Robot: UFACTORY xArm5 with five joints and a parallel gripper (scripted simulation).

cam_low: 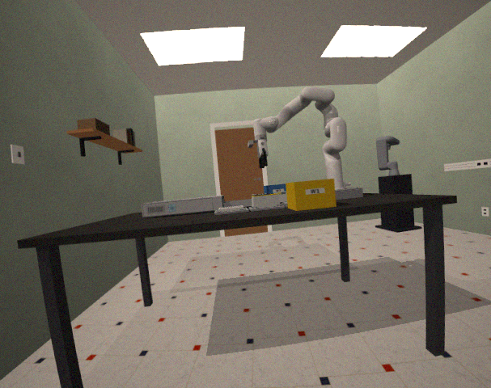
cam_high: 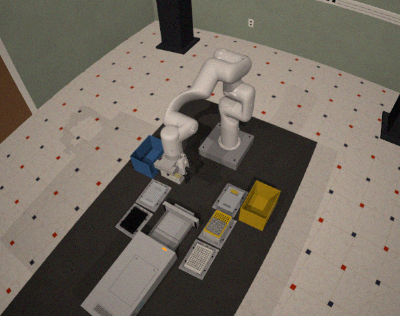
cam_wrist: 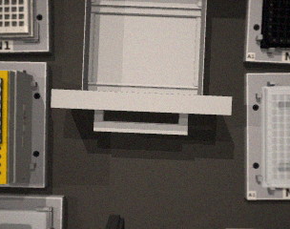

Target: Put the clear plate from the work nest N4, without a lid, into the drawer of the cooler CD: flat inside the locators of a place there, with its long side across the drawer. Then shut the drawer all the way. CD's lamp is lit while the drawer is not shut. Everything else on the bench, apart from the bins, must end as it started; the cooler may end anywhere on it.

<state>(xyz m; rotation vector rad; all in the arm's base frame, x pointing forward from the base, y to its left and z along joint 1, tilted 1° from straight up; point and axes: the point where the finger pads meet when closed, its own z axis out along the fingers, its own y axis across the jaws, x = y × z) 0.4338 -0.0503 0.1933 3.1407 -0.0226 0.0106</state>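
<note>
My hand is 22 cm above the clear plate, 16 cm to the left of it and 3 cm short of it. Round my hand: drawer: 20 cm below, 18 cm ahead, 3 cm to the left; then black plate: 22 cm below, 21 cm ahead, 16 cm to the right; then blue bin: 28 cm to the right, 20 cm below, 15 cm behind.
</note>
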